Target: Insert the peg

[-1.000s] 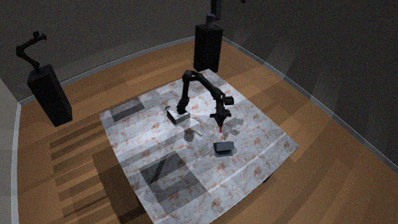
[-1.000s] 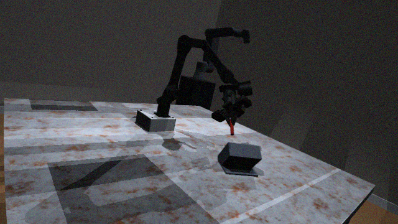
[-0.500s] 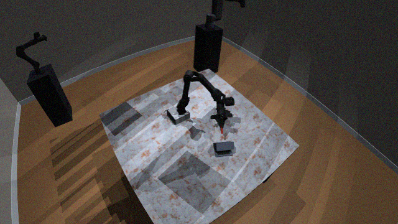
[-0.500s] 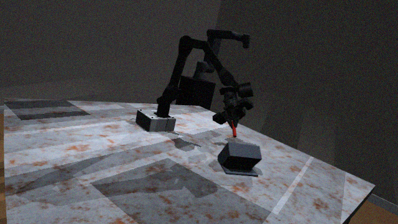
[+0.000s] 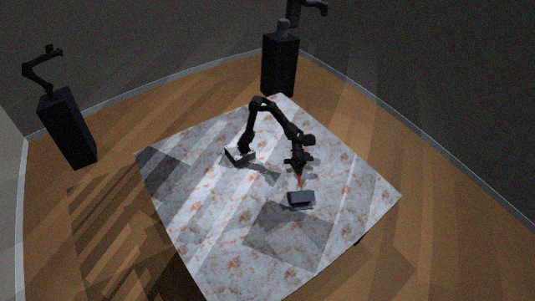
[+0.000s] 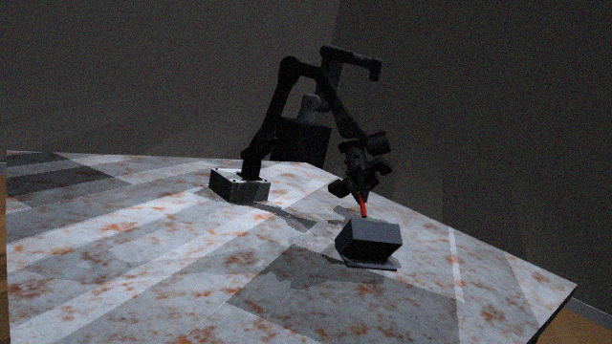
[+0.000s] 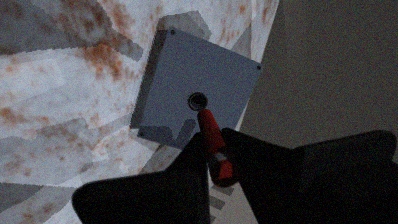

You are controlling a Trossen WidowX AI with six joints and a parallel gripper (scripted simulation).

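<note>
Right now my gripper tip is 8 cm short of the dark sloped panel, 3 cm to the left of it and 7 cm above it. From my gripper tip the other things lie so: red round peg 1 cm behind, 1 cm above.
</note>
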